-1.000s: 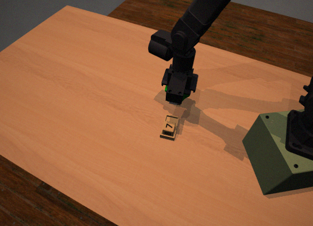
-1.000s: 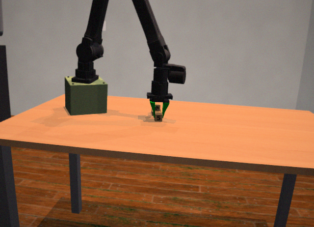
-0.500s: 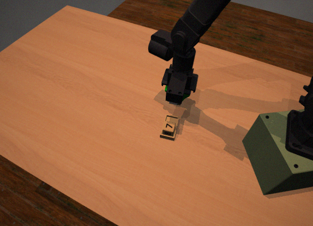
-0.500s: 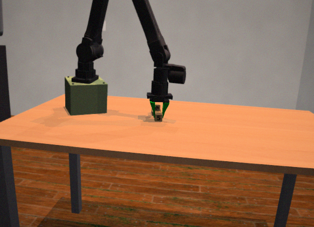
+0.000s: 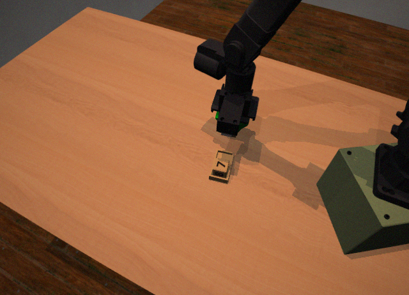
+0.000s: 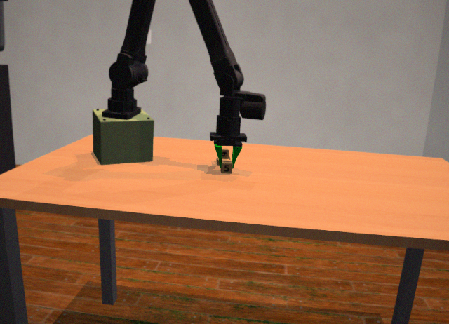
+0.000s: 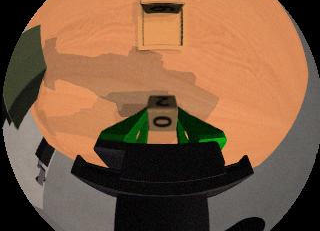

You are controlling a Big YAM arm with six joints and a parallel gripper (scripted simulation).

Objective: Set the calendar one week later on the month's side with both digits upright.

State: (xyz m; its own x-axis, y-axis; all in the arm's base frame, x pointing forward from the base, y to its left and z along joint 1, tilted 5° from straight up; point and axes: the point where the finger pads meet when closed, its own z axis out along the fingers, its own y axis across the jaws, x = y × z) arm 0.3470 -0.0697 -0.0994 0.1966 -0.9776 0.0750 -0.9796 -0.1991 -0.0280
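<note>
My hand is 20 mm past the tray, 110 mm to the right of it and 10 mm above it.
</note>
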